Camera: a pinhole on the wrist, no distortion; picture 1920 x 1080 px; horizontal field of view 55.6 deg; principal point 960.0 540.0 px. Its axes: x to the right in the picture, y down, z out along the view. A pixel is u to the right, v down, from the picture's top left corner.
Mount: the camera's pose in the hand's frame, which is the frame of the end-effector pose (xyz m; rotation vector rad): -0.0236 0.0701 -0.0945 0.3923 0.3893 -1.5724
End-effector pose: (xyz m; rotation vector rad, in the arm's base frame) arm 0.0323 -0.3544 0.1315 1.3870 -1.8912 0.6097
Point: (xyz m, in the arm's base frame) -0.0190 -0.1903 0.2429
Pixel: behind the camera
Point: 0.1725 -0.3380 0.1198
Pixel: outside the picture
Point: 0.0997 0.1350 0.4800
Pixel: behind the camera
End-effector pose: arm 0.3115 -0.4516 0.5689 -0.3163 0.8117 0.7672
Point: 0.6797 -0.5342 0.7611
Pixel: 1535 587
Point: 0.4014 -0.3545 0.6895
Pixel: 460 682
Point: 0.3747 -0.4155 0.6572
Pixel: 793 580
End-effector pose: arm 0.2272 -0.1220 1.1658 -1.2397 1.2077 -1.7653
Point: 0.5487 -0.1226 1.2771
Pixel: 783 363
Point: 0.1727 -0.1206 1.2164
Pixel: outside the picture
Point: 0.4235 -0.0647 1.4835
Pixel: 1753 644
